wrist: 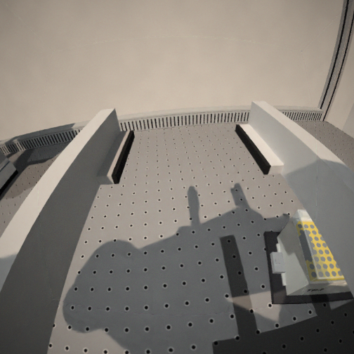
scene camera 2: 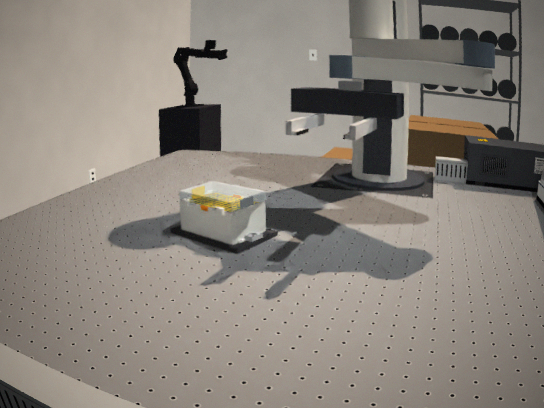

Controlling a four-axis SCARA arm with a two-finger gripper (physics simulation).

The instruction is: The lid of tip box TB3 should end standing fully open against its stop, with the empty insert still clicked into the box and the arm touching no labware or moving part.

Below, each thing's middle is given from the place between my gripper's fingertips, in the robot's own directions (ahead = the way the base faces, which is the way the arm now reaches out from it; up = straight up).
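Clear lid (scene camera 2: pixel 213 194), measured from my hand: 180 mm to the right of it, 70 mm behind it, 130 mm below it.
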